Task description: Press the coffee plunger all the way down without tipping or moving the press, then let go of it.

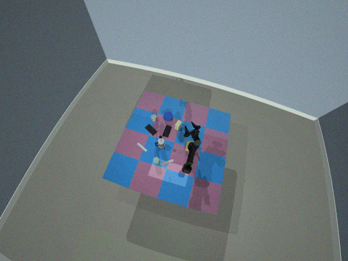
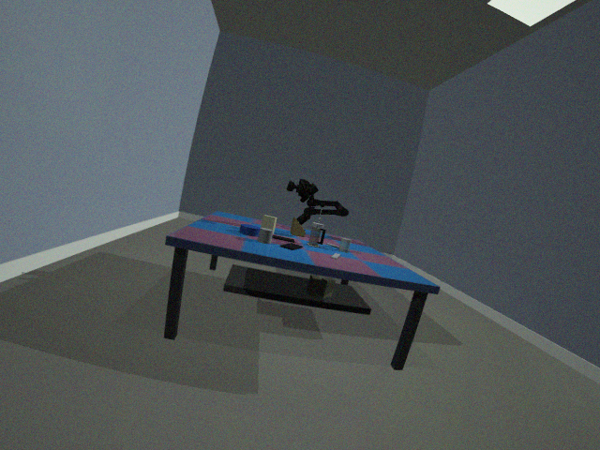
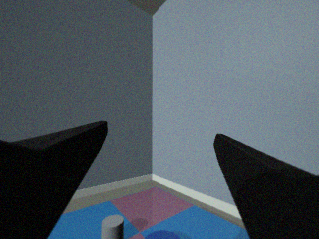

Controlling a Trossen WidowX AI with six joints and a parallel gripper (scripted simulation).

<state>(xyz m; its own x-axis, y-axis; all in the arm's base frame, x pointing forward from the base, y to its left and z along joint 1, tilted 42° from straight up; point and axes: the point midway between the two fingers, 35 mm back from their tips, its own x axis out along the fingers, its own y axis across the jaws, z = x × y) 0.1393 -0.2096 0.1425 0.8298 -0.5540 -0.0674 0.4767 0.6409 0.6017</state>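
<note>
The coffee press is 220 mm ahead of my gripper tip, 210 mm to the left of it and 240 mm below it. Also, from my gripper tip: pale cup (170 mm ahead, 400 mm to the left, 330 mm below); blue disc (300 mm ahead, 180 mm to the right, 350 mm below); grey cylinder (440 mm ahead, 70 mm to the right, 330 mm below).
</note>
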